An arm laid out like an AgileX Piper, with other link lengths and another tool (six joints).
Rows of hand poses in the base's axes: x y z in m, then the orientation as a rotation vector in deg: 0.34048 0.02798 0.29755 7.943 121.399 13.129; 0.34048 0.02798 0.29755 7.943 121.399 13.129; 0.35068 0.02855 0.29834 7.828 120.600 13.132; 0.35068 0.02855 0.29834 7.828 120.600 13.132; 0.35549 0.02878 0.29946 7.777 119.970 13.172; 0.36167 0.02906 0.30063 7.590 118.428 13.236; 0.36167 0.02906 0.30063 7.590 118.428 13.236; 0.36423 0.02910 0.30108 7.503 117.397 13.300; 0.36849 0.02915 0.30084 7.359 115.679 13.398; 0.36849 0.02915 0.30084 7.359 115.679 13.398; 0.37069 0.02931 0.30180 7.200 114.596 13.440; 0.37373 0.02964 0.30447 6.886 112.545 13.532; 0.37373 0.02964 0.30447 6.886 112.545 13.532; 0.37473 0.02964 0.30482 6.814 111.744 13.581; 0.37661 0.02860 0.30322 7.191 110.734 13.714; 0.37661 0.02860 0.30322 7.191 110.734 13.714; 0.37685 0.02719 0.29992 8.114 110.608 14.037; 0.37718 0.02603 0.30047 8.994 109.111 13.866; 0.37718 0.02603 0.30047 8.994 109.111 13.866
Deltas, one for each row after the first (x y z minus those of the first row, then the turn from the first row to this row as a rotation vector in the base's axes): 0.00000 0.00000 0.00000 0.000 0.000 0.000; 0.01020 0.00057 0.00079 -0.013 -0.805 -0.006; 0.01020 0.00057 0.00079 -0.013 -0.805 -0.006; 0.01501 0.00080 0.00191 0.020 -1.434 -0.023; 0.02119 0.00108 0.00308 0.052 -2.982 -0.034; 0.02119 0.00108 0.00308 0.052 -2.982 -0.034; 0.02375 0.00112 0.00353 0.105 -4.012 -0.058; 0.02801 0.00117 0.00329 0.190 -5.728 -0.103; 0.02801 0.00117 0.00329 0.190 -5.728 -0.103; 0.03021 0.00133 0.00425 0.202 -6.819 -0.089; 0.03325 0.00166 0.00692 0.230 -8.885 -0.045; 0.03325 0.00166 0.00692 0.230 -8.885 -0.045; 0.03425 0.00166 0.00727 0.272 -9.685 -0.058; 0.03613 0.00062 0.00567 0.572 -10.639 -0.389; 0.03613 0.00062 0.00567 0.572 -10.639 -0.389; 0.03637 -0.00079 0.00237 1.198 -10.645 -0.946; 0.03670 -0.00195 0.00292 1.508 -12.021 -1.832; 0.03670 -0.00195 0.00292 1.508 -12.021 -1.832
